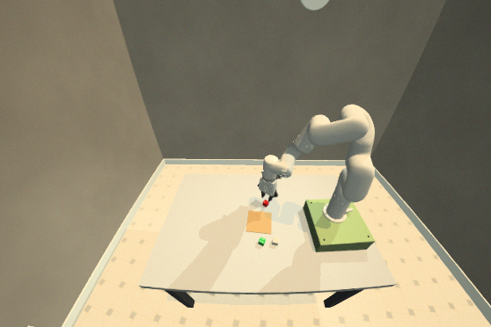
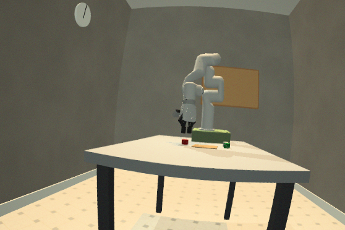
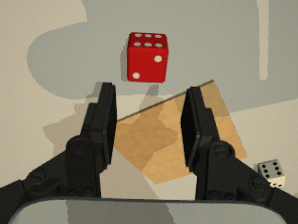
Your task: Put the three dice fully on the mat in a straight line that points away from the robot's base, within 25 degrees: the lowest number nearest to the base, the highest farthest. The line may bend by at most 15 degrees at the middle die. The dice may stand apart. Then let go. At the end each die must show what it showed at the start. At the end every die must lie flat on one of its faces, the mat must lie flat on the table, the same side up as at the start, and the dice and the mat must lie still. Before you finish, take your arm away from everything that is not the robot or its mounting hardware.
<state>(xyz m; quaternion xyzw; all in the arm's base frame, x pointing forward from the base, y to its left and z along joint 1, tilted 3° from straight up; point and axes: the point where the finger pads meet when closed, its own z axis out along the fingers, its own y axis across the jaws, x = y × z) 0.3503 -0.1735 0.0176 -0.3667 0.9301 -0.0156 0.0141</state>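
My hand is 70 mm above the red die. From my hand the other things lie so: green die: 70 mm ahead, 240 mm to the left, 70 mm below; then white die: 250 mm to the left, 70 mm below; then mat: 60 mm ahead, 110 mm to the left, 80 mm below.
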